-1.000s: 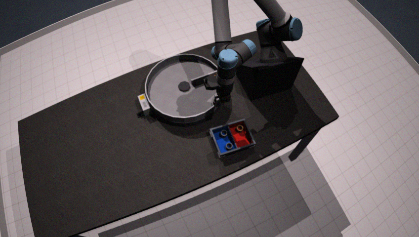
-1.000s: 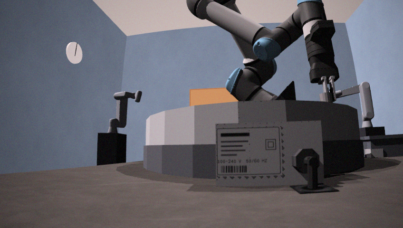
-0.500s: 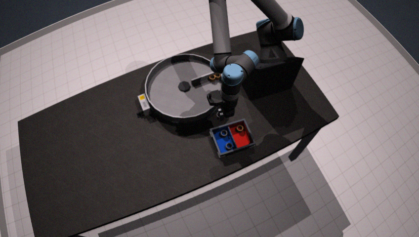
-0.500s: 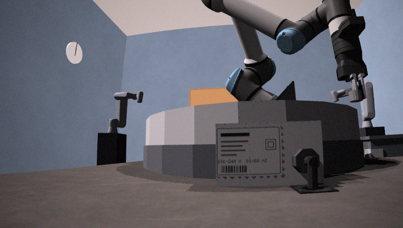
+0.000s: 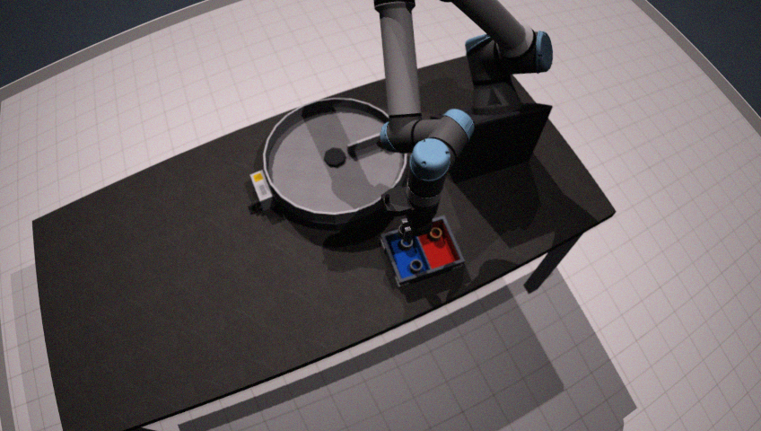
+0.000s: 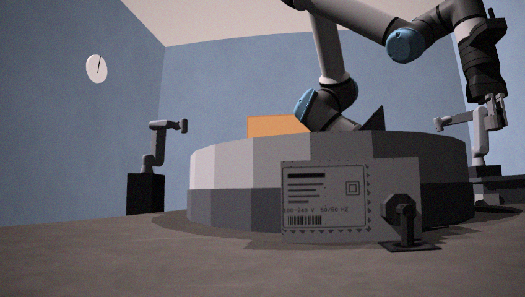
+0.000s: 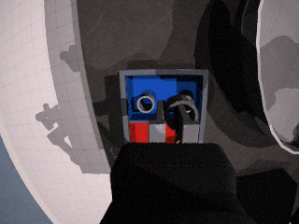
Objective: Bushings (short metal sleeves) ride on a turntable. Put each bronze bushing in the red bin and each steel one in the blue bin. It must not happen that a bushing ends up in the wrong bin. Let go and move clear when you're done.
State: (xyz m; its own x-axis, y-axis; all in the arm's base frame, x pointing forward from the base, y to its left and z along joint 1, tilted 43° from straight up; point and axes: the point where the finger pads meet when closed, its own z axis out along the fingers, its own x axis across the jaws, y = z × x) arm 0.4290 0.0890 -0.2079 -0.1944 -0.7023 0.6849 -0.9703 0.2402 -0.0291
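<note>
Now: hand 50 mm past the red bin, 10 mm to the right of it and 140 mm above it. From my hand the other things lie so: grey turntable 20 mm ahead, 360 mm to the right, 110 mm below.
</note>
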